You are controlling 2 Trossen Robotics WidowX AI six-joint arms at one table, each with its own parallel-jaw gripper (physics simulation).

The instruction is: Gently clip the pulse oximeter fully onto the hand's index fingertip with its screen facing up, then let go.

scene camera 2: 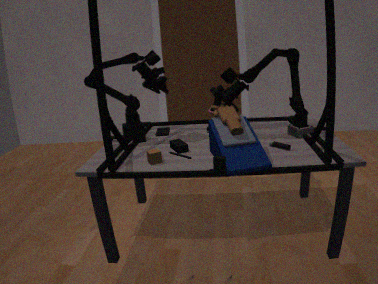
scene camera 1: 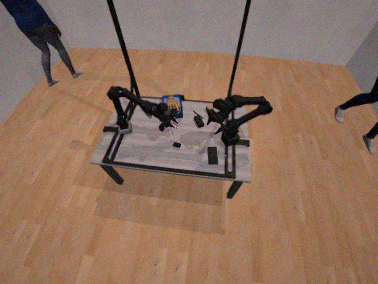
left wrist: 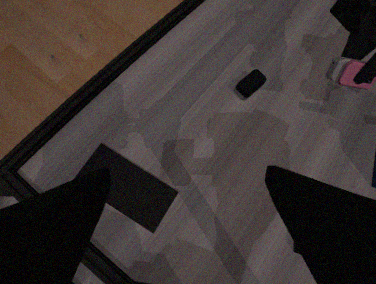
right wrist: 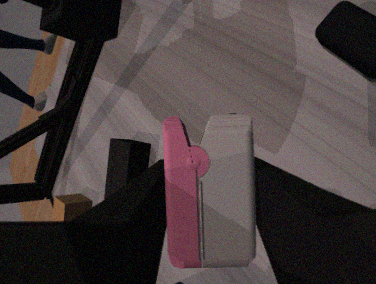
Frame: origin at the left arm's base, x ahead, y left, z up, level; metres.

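Where they show: left gripper, fingertip midpoint: [scene camera 2: 163, 93] [scene camera 1: 210, 129] [left wrist: 189, 175]; right gripper, fingertip midpoint: [scene camera 1: 176, 125] [left wrist: 345, 78] [right wrist: 206, 167]; left arm's base, link origin: [scene camera 2: 132, 123] [scene camera 1: 231, 134]; right arm's base, link origin: [scene camera 2: 300, 125] [scene camera 1: 124, 126].
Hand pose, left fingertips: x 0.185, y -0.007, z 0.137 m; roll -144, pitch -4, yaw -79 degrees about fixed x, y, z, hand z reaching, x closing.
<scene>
Things, the pixels of their top centre, and the offset from my left fingertips. "spot": a spot on its surface instead.
- pulse oximeter, top centre: [right wrist: 163, 193] [left wrist: 369, 61] [scene camera 1: 175, 122] dx +0.187, dy -0.207, dz -0.069 m
- black box, top centre: [right wrist: 115, 180] [scene camera 2: 178, 142] [scene camera 1: 199, 119] dx -0.037, dy -0.265, dz -0.196 m
- thin dark pen, top centre: [scene camera 2: 178, 153] dx -0.068, dy -0.344, dz -0.222 m
- orange block, top centre: [right wrist: 58, 213] [scene camera 2: 153, 151] dx -0.183, dy -0.360, dz -0.181 m
- small black block, top centre: [right wrist: 357, 32] [left wrist: 253, 80] [scene camera 1: 176, 143] dx +0.219, dy -0.106, dz -0.199 m
- dark flat rectangle, surface spot: [left wrist: 135, 189] [scene camera 1: 212, 153] spot: dx -0.006, dy +0.059, dz -0.223 m
- dark cylinder, top centre: [scene camera 2: 279, 142] dx +0.350, dy -0.522, dz -0.204 m
The pulse oximeter [scene camera 1: 176, 124] [left wrist: 354, 75] [right wrist: 227, 205], with one pink and one pale grey half, is between the fingers of my right gripper [scene camera 1: 173, 125] [right wrist: 206, 167], which is shut on it above the table. In the right wrist view the two halves stand side by side; the screen cannot be made out. The tan hand [scene camera 1: 172, 103] [scene camera 2: 231, 120] lies on a sloped blue stand [scene camera 2: 245, 160]. In scene camera 2 my right gripper overlaps its finger end; the index fingertip cannot be made out. My left gripper [left wrist: 189, 175] is open and empty, raised above the other side of the table.
A black box [scene camera 1: 198, 121] [scene camera 2: 179, 145] lies near a thin dark pen [scene camera 2: 180, 155] and an orange block [scene camera 2: 154, 157]. A small black block [scene camera 1: 177, 145] [left wrist: 251, 83] and a dark flat rectangle [scene camera 1: 212, 155] [left wrist: 135, 189] lie on the table. A dark cylinder [scene camera 2: 280, 146] lies beside the stand.
</scene>
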